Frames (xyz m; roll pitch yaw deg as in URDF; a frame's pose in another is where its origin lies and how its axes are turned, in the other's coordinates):
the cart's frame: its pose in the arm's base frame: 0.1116 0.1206 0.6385 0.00 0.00 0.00
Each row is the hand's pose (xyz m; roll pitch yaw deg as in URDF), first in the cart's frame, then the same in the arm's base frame.
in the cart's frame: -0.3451 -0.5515 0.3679 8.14 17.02 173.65
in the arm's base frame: -0.2335 -0.4309 1.0064 8.14 17.02 173.65
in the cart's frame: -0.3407 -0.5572 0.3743 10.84 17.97 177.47
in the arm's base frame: -0.2291 -0.4366 1.0128 10.84 17.97 177.47
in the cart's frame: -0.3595 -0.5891 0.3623 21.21 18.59 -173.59
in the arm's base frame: -0.2479 -0.4685 1.0008 21.21 18.59 -173.59
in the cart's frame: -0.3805 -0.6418 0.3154 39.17 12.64 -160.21
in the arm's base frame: -0.2689 -0.5212 0.9539 39.17 12.64 -160.21
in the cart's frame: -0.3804 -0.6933 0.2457 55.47 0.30 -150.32
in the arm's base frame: -0.2688 -0.5727 0.8842 55.47 0.30 -150.32
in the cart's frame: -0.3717 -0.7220 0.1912 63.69 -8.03 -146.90
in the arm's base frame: -0.2601 -0.6014 0.8297 63.69 -8.03 -146.90
